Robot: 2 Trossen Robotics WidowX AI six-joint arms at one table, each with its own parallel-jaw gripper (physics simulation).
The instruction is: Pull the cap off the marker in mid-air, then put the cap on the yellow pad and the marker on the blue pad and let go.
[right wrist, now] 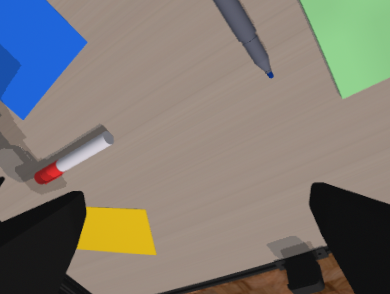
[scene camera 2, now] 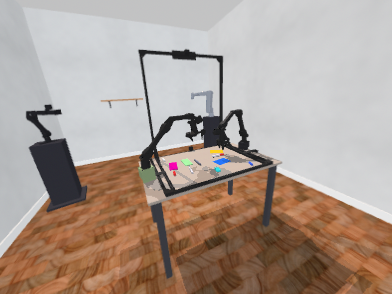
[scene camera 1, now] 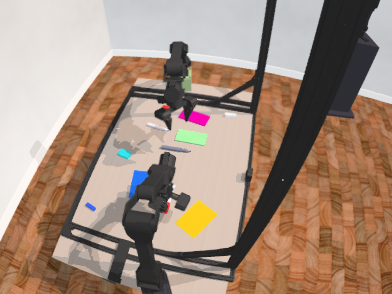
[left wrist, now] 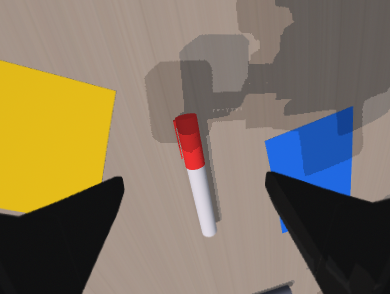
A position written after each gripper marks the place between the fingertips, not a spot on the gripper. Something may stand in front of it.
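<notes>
Scene camera 1: right gripper (scene camera 1: 178, 125), yellow pad (scene camera 1: 199, 215). Left wrist view: left gripper (left wrist: 195, 181), white marker (left wrist: 198, 179), blue pad (left wrist: 320, 153), yellow pad (left wrist: 62, 125). Right wrist view: white marker (right wrist: 105, 139), yellow pad (right wrist: 121, 230), right gripper (right wrist: 199, 198).
</notes>
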